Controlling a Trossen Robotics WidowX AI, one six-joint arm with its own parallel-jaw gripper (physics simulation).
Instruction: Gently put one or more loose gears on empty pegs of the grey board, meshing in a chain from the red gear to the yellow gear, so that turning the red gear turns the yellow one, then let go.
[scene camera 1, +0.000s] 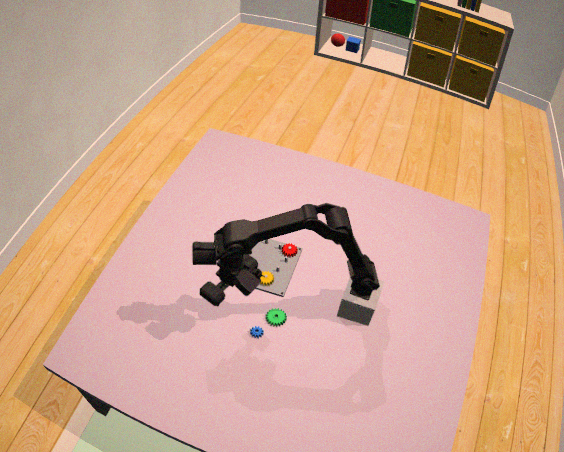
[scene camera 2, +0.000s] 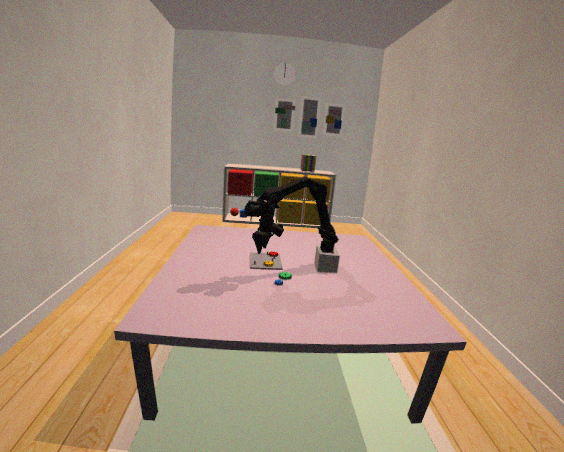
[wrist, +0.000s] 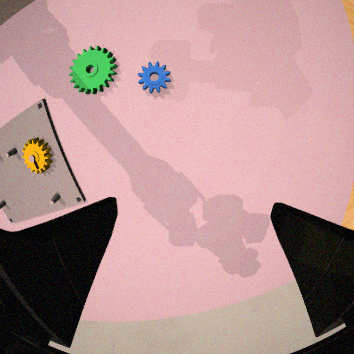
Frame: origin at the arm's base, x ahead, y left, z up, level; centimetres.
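Seen in the pictures: gripper, fingertip midpoint: (scene camera 1: 227, 295) (scene camera 2: 261, 250) (wrist: 198, 208); arm's base, origin of the base link: (scene camera 1: 362, 288) (scene camera 2: 326, 250).
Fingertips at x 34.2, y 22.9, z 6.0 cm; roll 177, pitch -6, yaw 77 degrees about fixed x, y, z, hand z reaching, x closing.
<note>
Offsets run from my fingertips to a thing's top centre. Level surfaces: height alone.
The grey board {dx -1.7, dy -26.7, dz -13.5 cm} (scene camera 1: 286, 276) (scene camera 2: 256, 266) (wrist: 27, 197) lies on the table, partly hidden by the arm in scene camera 1. The red gear {dx -5.8, dy -34.6, dz -14.1 cm} (scene camera 1: 289, 249) (scene camera 2: 273, 254) and yellow gear {dx -3.4, dy -20.4, dz -14.0 cm} (scene camera 1: 267, 279) (scene camera 2: 268, 263) (wrist: 43, 155) sit on it, apart, with bare pegs around them. The loose green gear {dx -12.1, dy -8.5, dz -14.9 cm} (scene camera 1: 271, 320) (scene camera 2: 285, 275) (wrist: 103, 71) and the smaller loose blue gear {dx -9.0, dy -0.9, dz -14.9 cm} (scene camera 1: 256, 335) (scene camera 2: 278, 282) (wrist: 154, 85) lie flat on the table, side by side and apart. My gripper (scene camera 2: 259, 250) (wrist: 198, 208) is wide open and empty, above the board's far-left side in scene camera 2.
The arm's grey base block (scene camera 1: 356, 310) (scene camera 2: 327, 262) stands on the pink table {dz -16.5 cm} (scene camera 1: 425, 350) (scene camera 2: 210, 320), right of the board. The arm arches over from it. A shelf unit (scene camera 1: 504, 65) (scene camera 2: 224, 192) stands by the back wall, beyond the table.
</note>
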